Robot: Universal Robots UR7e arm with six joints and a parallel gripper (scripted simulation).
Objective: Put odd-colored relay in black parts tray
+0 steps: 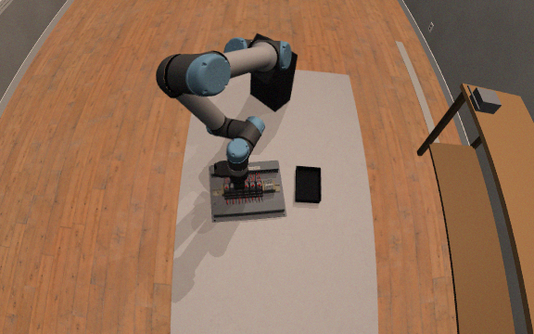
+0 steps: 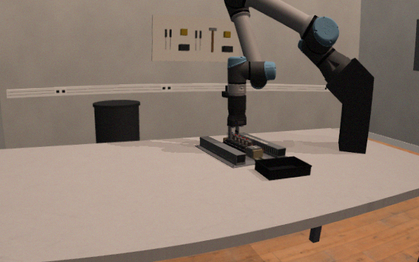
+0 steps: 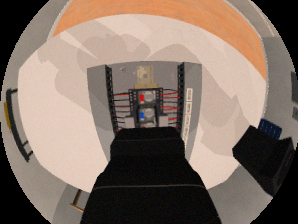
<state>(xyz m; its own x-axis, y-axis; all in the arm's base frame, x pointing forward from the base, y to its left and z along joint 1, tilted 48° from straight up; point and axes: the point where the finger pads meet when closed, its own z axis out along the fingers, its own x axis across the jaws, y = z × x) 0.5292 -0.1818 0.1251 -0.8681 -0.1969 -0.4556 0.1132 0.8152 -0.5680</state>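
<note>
The red-button relay lies 3 cm to the right of my hand, 1 cm below it and 1 cm behind it. Round my hand: grey relay panel (6 cm to the left, 4 cm below, 1 cm ahead); then black parts tray (33 cm to the left, 5 cm below, 5 cm ahead).
</note>
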